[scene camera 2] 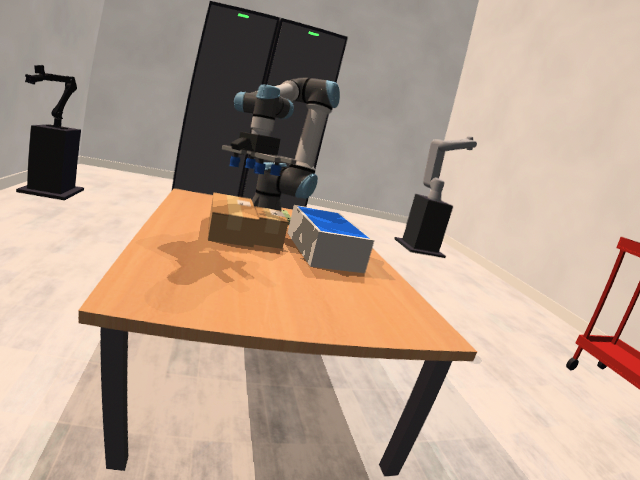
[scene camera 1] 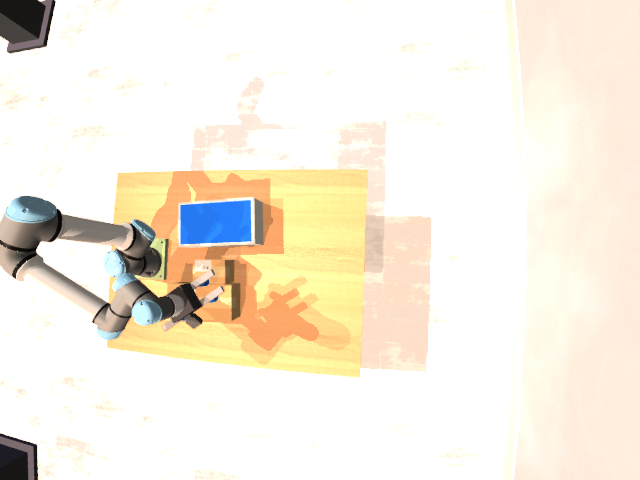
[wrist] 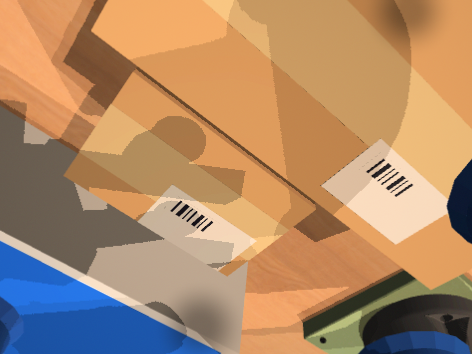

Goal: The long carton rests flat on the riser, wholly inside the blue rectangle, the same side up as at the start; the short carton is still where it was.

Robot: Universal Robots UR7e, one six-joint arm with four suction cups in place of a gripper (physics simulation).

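Places are measured from the arm's base along level axes (x ahead, y left, z up), in millimetres.
Pixels of known places: hand, its tool point: (scene camera 2: 254, 170) (wrist: 196, 265); arm's base, origin of its link: (scene camera 1: 148, 262).
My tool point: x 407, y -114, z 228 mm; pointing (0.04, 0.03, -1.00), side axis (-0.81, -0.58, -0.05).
Observation:
Ahead of a thing's pixels: the offset from my tool point to its middle. Level surfaces: height alone.
The long carton {76 mm back, 42 mm right, 197 mm down} (scene camera 1: 222, 311) (scene camera 2: 222, 225) (wrist: 310, 75) lies flat on the table, a barcode label on its top. The lower short carton {34 mm back, 95 mm left, 197 mm down} (scene camera 1: 229, 271) (scene camera 2: 271, 235) (wrist: 150, 155) lies close alongside, between it and the riser, label also up. The white-grey riser {7 mm back, 310 mm left, 187 mm down} (scene camera 1: 258, 222) (scene camera 2: 341, 253) (wrist: 40, 175) bears the blue rectangle {7 mm back, 310 mm left, 127 mm down} (scene camera 1: 217, 222) (scene camera 2: 333, 222) (wrist: 75, 320) on its top, with no carton on it. My gripper (scene camera 1: 192, 301) (scene camera 2: 254, 164) is open and holds nothing; its blue cups hang above the cartons, clearly apart from them, and partly hide the long carton in scene camera 1.
The wooden table {247 mm down} (scene camera 1: 320, 217) (scene camera 2: 289, 304) bears everything. The arm's green base plate (scene camera 1: 163, 258) (wrist: 332, 320) is near the cartons' labelled ends. Dark cabinets (scene camera 2: 227, 93) stand behind the arm. A red cart (scene camera 2: 612, 348) and two black pedestals (scene camera 2: 54, 160) (scene camera 2: 428, 222) stand on the floor.

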